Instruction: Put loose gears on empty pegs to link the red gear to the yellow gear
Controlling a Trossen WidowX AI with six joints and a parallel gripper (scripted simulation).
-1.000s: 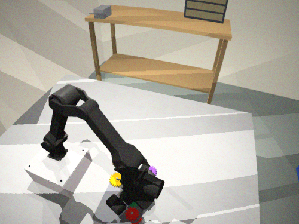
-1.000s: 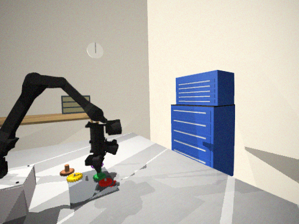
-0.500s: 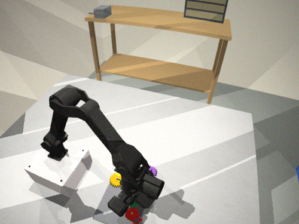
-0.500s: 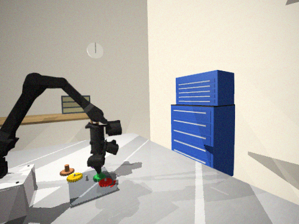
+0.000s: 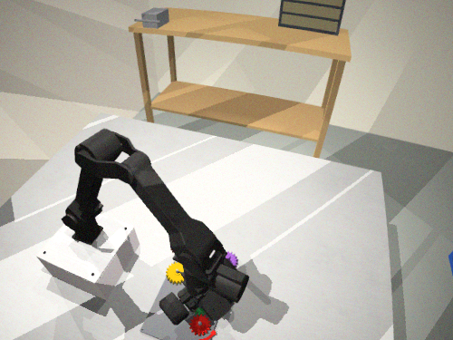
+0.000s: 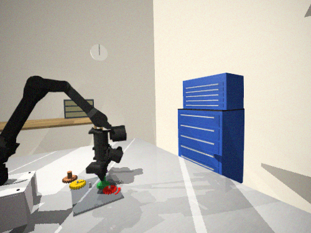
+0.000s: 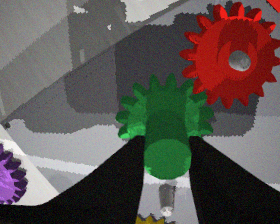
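The green gear lies 10 mm below my gripper tip. Round my gripper tip: red gear: 50 mm to the right, 20 mm below, 10 mm ahead; purple gear: 150 mm to the left, 20 mm below, 20 mm ahead; yellow gear: 90 mm behind, 70 mm to the left, 20 mm below.
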